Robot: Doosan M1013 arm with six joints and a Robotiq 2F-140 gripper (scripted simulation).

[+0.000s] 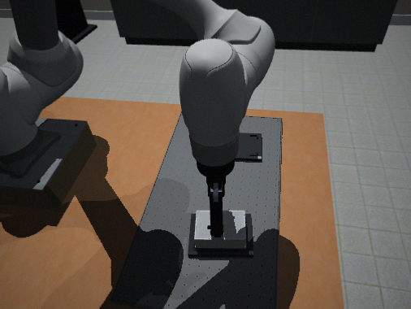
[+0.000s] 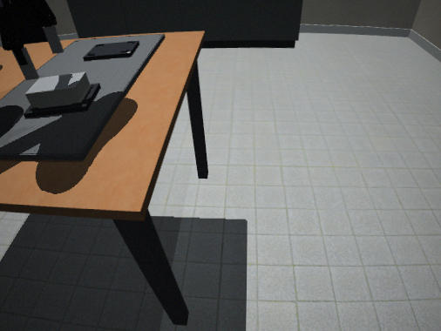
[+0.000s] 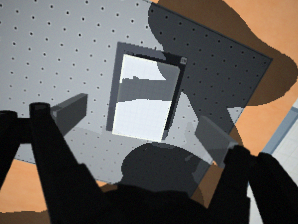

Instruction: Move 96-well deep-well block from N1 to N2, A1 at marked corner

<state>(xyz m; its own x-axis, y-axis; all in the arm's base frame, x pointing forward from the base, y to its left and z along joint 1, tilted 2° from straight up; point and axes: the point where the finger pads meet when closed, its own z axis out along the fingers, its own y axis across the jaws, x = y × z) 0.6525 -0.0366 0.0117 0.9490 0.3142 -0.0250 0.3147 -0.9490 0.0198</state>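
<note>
Now: hand 80 mm above the deep-well block. The rest, counted from my hand: plate nest: 100 mm below.
</note>
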